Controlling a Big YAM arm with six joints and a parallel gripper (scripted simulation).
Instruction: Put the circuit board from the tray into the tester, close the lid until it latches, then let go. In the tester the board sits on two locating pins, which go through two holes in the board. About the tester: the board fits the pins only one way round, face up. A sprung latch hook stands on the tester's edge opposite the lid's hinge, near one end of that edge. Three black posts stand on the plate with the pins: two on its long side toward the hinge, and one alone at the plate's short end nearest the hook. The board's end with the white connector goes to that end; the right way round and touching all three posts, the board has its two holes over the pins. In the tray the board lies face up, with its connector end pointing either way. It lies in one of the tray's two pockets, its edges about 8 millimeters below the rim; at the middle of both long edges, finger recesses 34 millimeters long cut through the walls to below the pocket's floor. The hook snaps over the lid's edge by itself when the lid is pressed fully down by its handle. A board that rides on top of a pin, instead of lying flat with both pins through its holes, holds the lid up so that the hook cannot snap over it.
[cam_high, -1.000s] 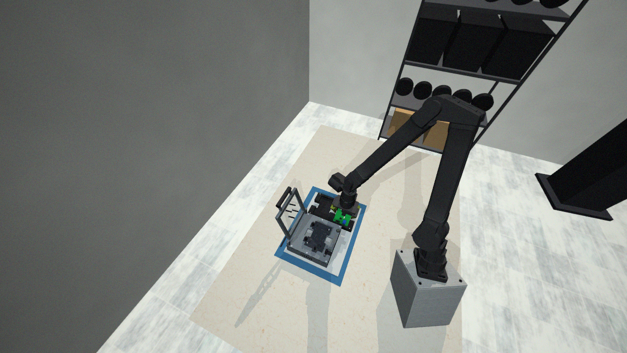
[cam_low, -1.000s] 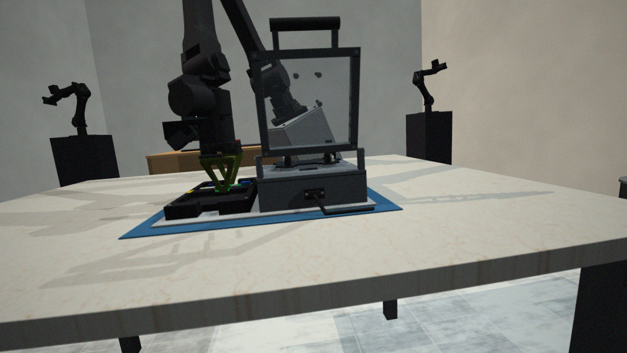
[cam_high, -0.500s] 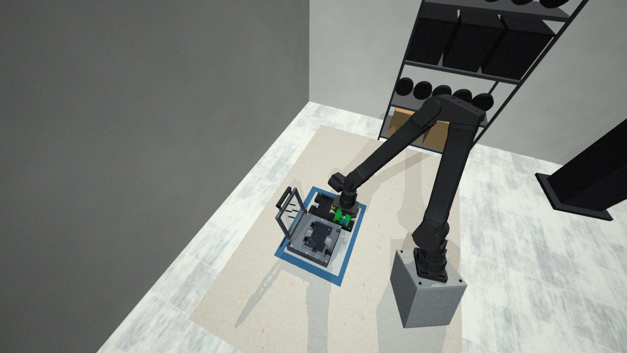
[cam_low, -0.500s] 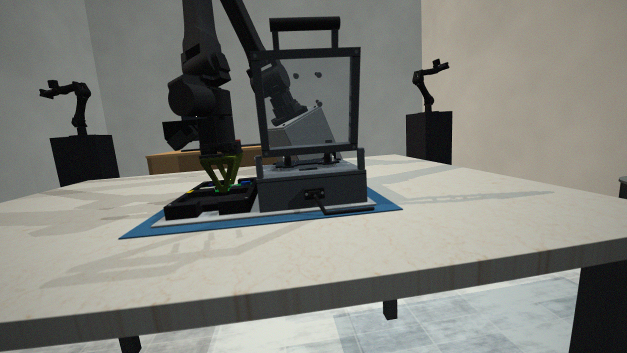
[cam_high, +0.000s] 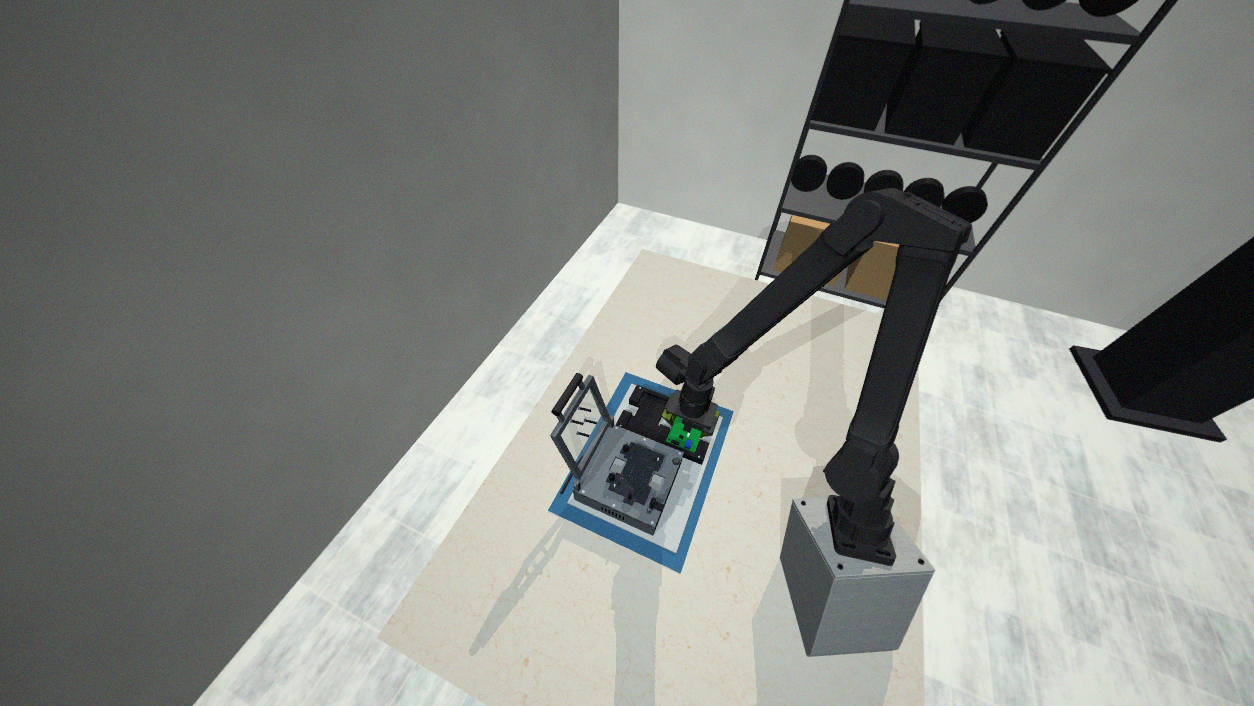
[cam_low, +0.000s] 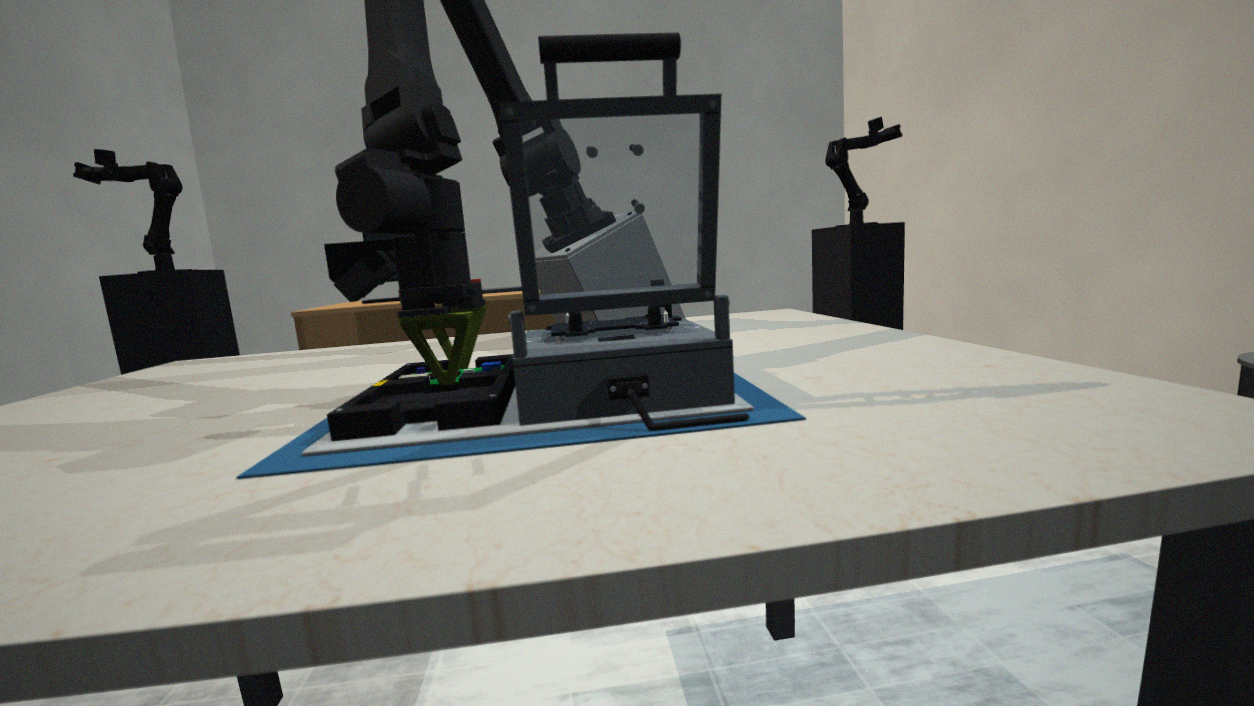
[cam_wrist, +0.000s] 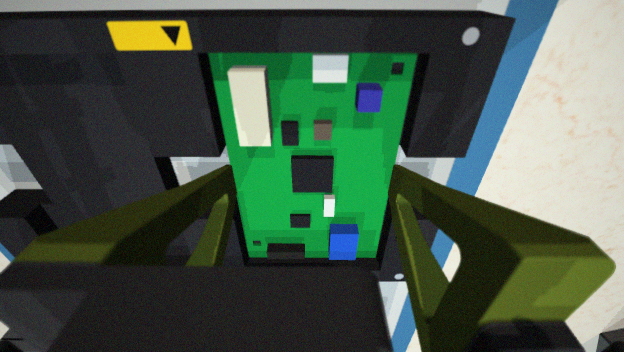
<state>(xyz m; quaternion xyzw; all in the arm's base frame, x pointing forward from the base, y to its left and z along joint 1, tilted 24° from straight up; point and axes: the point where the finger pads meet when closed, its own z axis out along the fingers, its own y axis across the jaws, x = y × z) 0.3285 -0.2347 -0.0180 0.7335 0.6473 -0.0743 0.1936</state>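
Right now my hand is right at the green circuit board. Also, from my hand: latch hook: 30 mm ahead, 230 mm to the left, 60 mm above; dark plate: 90 mm ahead, 160 mm to the left, 50 mm above; clear lid: 210 mm ahead, 140 mm to the left, 160 mm above.
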